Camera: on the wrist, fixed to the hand. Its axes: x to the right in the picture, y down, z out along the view.
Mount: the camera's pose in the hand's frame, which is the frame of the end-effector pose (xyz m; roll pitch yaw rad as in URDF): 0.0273 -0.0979 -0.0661 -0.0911 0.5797 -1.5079
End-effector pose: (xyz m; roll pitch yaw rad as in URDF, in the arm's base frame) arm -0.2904 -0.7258 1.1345 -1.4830 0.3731 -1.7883
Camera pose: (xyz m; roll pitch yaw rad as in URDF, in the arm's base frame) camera -0.3758 -0.7672 1.2100 -0.7345 -0.7904 -2.8634
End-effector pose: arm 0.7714 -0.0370 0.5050 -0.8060 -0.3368 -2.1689
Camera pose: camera 0.6661 0.0135 0.5375 0.2081 -0.2300 2.5187
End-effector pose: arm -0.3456 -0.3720 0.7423 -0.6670 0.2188 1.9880
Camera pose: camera -0.2495 -0.2982 0.7448 -0.3492 -0.0728 0.4875
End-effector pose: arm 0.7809 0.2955 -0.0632 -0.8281 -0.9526 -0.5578
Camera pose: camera 0.7145 0.2015 -0.0251 0.8366 -0.1857 -2.3013
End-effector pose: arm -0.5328 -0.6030 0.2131 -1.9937 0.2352 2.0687
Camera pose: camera -0.5408 -0.5462 0.3199 -1.2018 -1.2432 1.5596
